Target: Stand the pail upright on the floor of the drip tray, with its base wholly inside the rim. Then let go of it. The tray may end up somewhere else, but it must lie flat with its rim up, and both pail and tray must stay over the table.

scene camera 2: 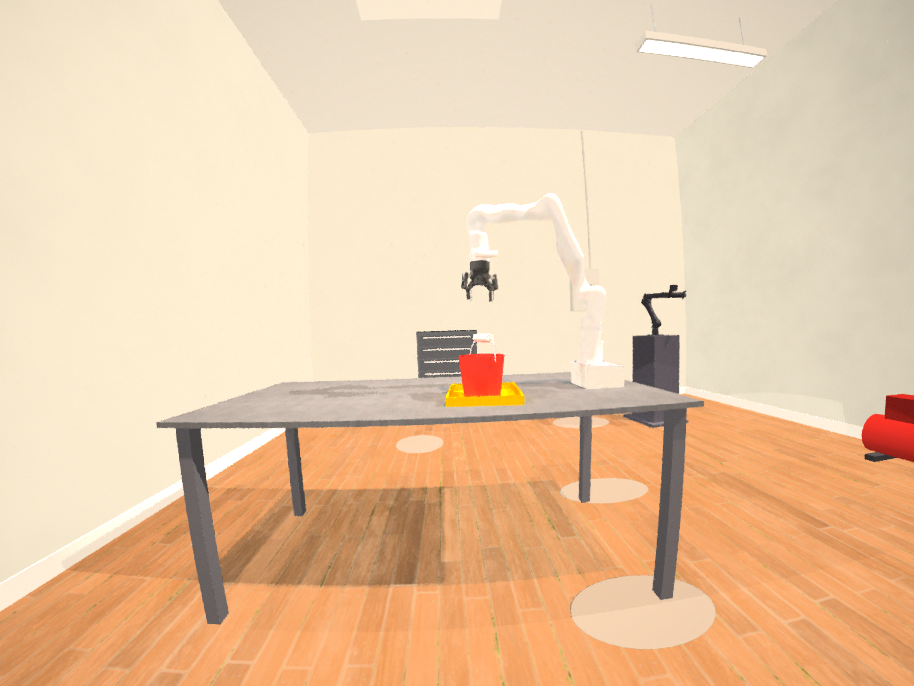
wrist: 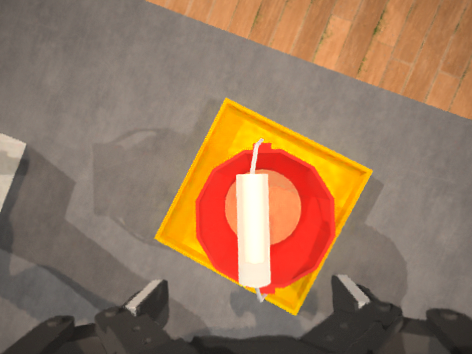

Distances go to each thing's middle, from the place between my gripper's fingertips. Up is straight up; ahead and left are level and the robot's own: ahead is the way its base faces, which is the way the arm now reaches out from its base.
The yellow drip tray (scene camera 2: 510,394) lies 340 mm below my hand and 20 mm to the left of it.
